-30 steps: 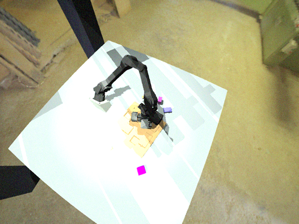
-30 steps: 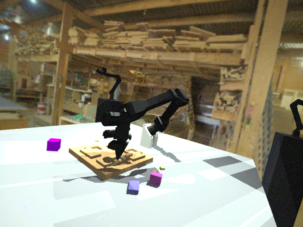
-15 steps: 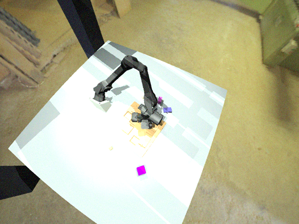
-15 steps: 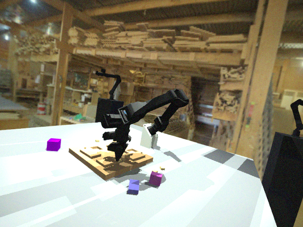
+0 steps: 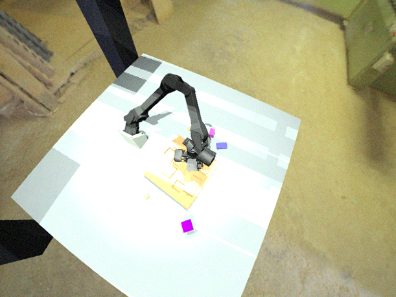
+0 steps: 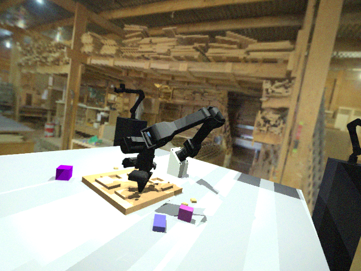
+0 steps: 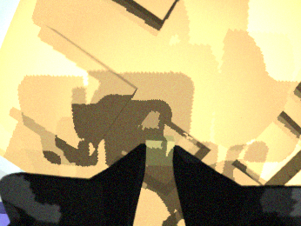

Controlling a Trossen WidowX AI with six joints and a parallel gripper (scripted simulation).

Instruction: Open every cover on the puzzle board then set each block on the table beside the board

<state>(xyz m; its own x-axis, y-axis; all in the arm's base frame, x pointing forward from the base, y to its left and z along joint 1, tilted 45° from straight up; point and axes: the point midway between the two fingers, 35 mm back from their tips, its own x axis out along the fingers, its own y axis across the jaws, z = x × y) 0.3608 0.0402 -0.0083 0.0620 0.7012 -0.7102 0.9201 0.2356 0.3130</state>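
The tan puzzle board is 20 mm behind my gripper tip and 50 mm to the right of it. Round my gripper tip: pink block (20 mm ahead, 200 mm to the left); purple block (110 mm ahead, 300 mm to the right, 10 mm above); lavender block (110 mm ahead, 160 mm to the left, 10 mm below).
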